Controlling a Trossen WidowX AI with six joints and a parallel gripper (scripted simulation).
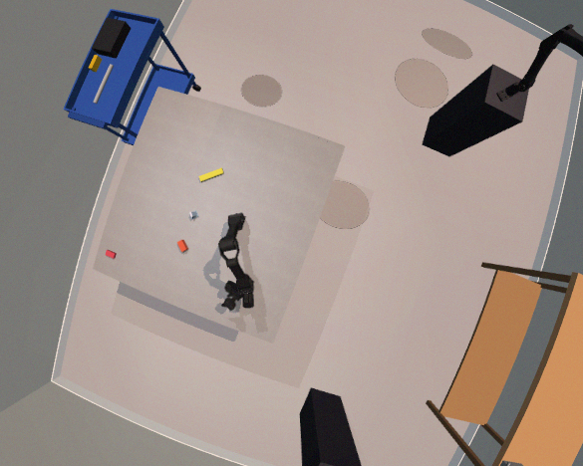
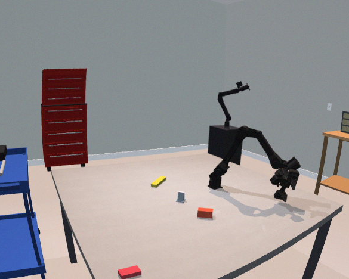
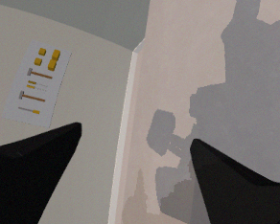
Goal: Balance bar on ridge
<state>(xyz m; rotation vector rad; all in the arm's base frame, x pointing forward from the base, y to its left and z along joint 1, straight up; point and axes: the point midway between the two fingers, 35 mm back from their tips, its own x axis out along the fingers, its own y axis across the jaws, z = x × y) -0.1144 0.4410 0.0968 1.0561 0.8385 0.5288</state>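
Right now the yellow bar is 35 cm ahead of my gripper tip, 67 cm to the right of it and 8 cm below it. The rest, counted from my gripper tip: red block 83 cm ahead, 3 cm to the left, 8 cm below; then orange block 37 cm ahead, 20 cm to the right, 7 cm below.
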